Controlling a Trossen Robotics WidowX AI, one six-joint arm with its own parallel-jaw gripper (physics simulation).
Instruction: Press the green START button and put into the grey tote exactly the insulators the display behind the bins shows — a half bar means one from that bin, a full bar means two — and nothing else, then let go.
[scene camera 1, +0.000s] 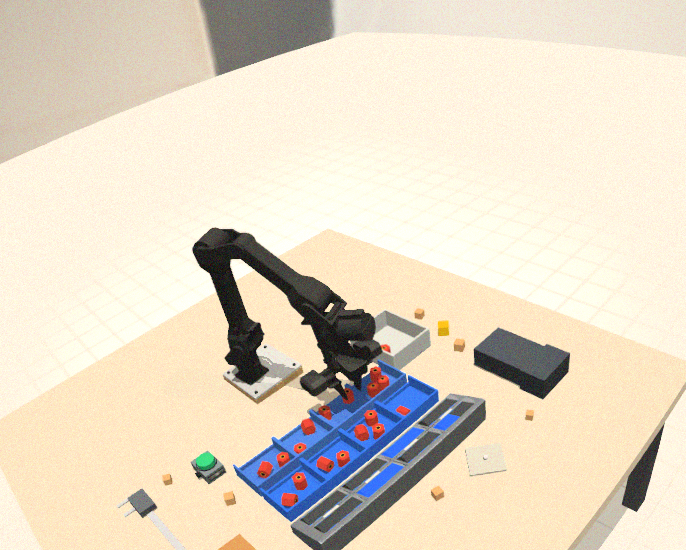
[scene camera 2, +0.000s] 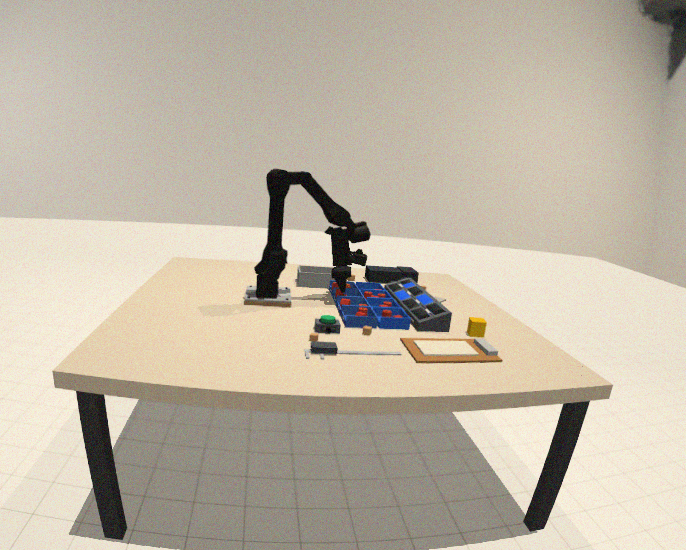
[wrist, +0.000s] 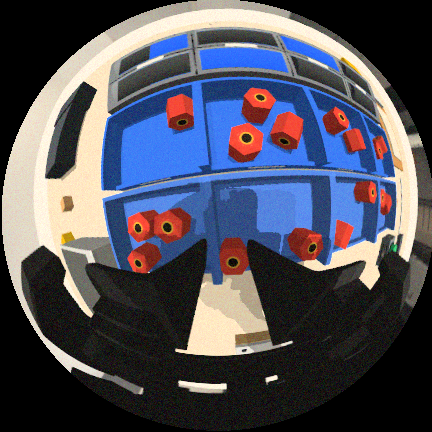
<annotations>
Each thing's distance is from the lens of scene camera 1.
my gripper (scene camera 1: 352, 394): 1.40 m
grey plate (scene camera 1: 477, 465): 1.24 m
grey tote (scene camera 1: 407, 339): 1.56 m
black box (scene camera 1: 537, 369): 1.37 m
The marked spots on the grey tote and the black box are 0.37 m apart.
</annotations>
